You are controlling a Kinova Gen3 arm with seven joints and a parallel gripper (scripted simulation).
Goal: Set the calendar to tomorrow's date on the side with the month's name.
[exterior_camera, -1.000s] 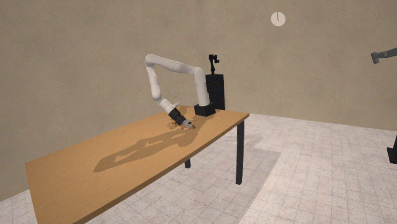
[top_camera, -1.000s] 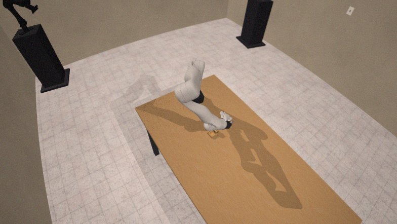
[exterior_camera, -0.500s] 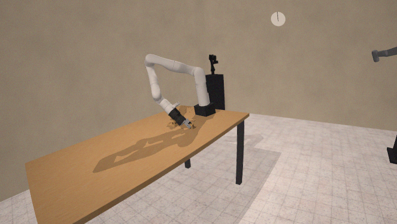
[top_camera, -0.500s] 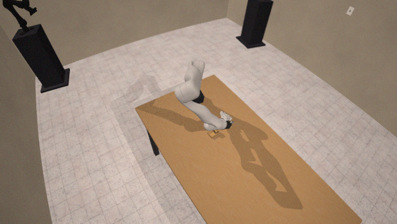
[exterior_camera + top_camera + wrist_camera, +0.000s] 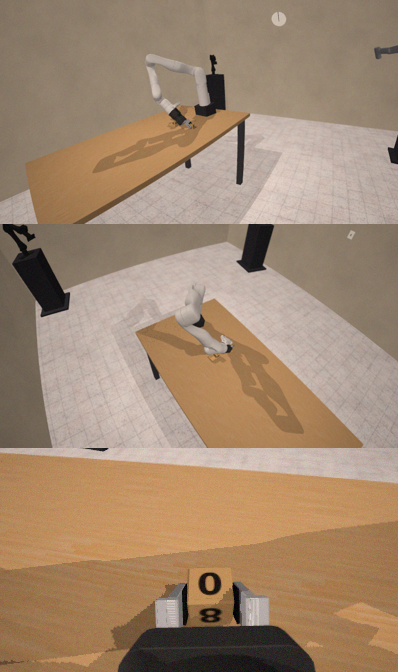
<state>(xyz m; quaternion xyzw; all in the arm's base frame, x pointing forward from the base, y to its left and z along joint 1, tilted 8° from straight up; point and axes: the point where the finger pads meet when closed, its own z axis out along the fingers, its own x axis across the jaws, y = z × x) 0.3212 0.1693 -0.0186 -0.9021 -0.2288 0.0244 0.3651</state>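
My gripper is now 10 mm to the right of the wooden date cube and 10 mm above it. From my hand the other things lie so: wooden tray: 160 mm to the right, 40 mm ahead, 20 mm below.
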